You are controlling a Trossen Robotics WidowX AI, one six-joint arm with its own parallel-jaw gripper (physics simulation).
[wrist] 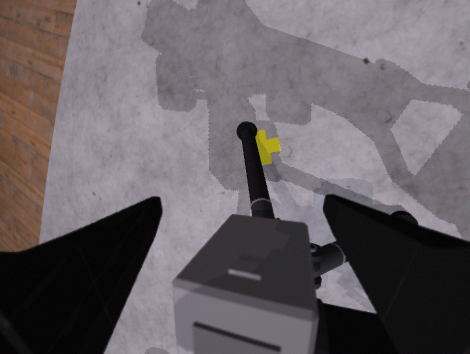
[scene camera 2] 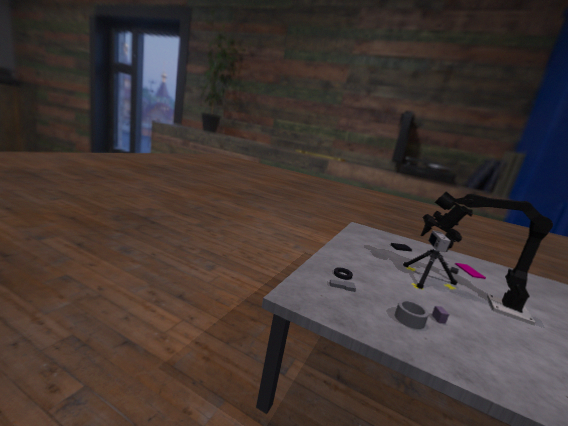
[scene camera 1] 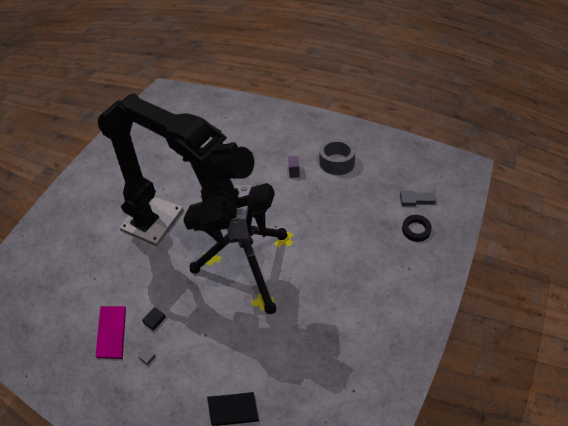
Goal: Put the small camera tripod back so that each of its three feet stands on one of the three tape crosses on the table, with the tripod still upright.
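Places are measured from the arm's base along level axes (x ahead, y left, z up), in millimetres.
Pixels of known places: gripper, fingertip midpoint: (wrist: pixel 243 203) (scene camera 2: pixel 429 240) (scene camera 1: pixel 244 240); arm's base at its link origin: (scene camera 2: pixel 512 306) (scene camera 1: pixel 144 220).
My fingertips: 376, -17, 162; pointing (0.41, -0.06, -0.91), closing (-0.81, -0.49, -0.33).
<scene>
For each thing: its middle in the pictures, then the offset to it from my fingertips, as dx, dy, dz. "spot": a spot on its surface instead.
- yellow front cross at the middle of its body: (wrist: pixel 261 147) (scene camera 1: pixel 262 301) +38, -17, -174
- left cross at the middle of its body: (scene camera 1: pixel 211 257) -143, +25, -174
- right cross at a spot on its surface: (scene camera 1: pixel 283 238) spot: -23, +163, -169
- magenta slab at the middle of its body: (scene camera 1: pixel 110 332) (scene camera 2: pixel 469 270) -215, -306, -171
- dark block at the middle of its body: (scene camera 1: pixel 153 318) -144, -206, -167
- black slab at the middle of its body: (scene camera 1: pixel 232 409) (scene camera 2: pixel 401 247) +149, -293, -167
- purple block at the middle of its body: (scene camera 1: pixel 293 166) (scene camera 2: pixel 440 314) -132, +382, -155
- grey ring-shaped cup at the middle of its body: (scene camera 1: pixel 337 156) (scene camera 2: pixel 411 313) -47, +476, -151
- grey stepped piece at the middle of its body: (scene camera 1: pixel 418 198) (scene camera 2: pixel 342 285) +218, +462, -167
- black ring at the middle of its body: (scene camera 1: pixel 416 228) (scene camera 2: pixel 343 273) +257, +361, -167
The tripod stands upright, its grey head block (scene camera 1: pixel 240 229) (scene camera 2: pixel 440 242) (wrist: pixel 250 255) above three spread black legs. In scene camera 1, its front foot (scene camera 1: pixel 270 308) (wrist: pixel 246 130) is beside the yellow front cross (scene camera 1: pixel 260 301) (wrist: pixel 270 145), off its centre. Its left foot (scene camera 1: pixel 195 268) is clear of the left cross (scene camera 1: pixel 213 260), down and left of it. Its right foot (scene camera 1: pixel 282 233) overlaps the upper edge of the right cross (scene camera 1: pixel 284 240). My gripper (scene camera 1: pixel 242 234) (wrist: pixel 243 203) is wide open around the head block, with gaps on both sides in the wrist view. Exact fingertip height is unclear.
A magenta slab (scene camera 1: pixel 111 332) (scene camera 2: pixel 470 270), dark block (scene camera 1: pixel 153 318) and black slab (scene camera 1: pixel 233 409) (scene camera 2: pixel 401 247) lie towards the front. A purple block (scene camera 1: pixel 294 167) and grey ring-shaped cup (scene camera 1: pixel 337 166) (scene camera 2: pixel 411 320) stand behind; a grey stepped piece (scene camera 1: pixel 417 198) and black ring (scene camera 1: pixel 406 229) lie right.
</scene>
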